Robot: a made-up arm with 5 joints.
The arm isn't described. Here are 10 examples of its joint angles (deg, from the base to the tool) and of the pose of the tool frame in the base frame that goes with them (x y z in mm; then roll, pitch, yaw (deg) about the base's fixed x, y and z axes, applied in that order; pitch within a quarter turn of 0, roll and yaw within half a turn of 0).
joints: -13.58 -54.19 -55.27 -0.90 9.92
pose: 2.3 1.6 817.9 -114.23 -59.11 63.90
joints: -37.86 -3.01 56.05 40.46 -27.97
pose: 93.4 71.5 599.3 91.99 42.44 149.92
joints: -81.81 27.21 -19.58 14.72 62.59
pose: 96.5 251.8 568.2 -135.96 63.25 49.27
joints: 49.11 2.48 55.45 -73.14 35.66
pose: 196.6 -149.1 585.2 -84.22 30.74 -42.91
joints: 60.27 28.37 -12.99 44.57 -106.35
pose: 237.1 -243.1 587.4 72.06 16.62 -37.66
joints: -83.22 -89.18 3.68 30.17 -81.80
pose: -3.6 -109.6 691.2 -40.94 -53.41 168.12
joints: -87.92 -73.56 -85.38 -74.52 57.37
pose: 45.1 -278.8 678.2 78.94 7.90 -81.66
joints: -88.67 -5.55 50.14 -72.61 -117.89
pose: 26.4 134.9 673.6 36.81 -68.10 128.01
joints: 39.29 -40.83 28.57 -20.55 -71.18
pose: 159.0 -30.1 713.1 -13.86 -38.57 18.25
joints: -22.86 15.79 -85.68 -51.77 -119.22
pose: 197.4 77.4 782.4 -101.95 -13.07 -170.22
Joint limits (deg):
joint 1: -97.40..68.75
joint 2: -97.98..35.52
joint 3: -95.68..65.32
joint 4: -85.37..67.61
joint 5: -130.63..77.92
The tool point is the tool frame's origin. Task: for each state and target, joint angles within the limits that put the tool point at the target. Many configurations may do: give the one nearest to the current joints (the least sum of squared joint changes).
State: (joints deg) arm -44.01 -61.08 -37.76 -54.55 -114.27
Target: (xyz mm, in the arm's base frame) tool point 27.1 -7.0 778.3
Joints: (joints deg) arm -43.74 -44.36 -7.50 -63.94 -126.64
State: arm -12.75 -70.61 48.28 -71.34 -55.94
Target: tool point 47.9 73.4 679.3
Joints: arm -60.95 -41.21 55.56 -64.59 -51.52
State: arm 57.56 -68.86 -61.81 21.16 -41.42
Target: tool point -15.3 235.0 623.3
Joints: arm 61.53 -97.84 -75.21 15.49 -45.06
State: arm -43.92 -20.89 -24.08 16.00 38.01
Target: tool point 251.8 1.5 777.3
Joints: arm -2.55 -10.73 -45.79 -0.78 44.99
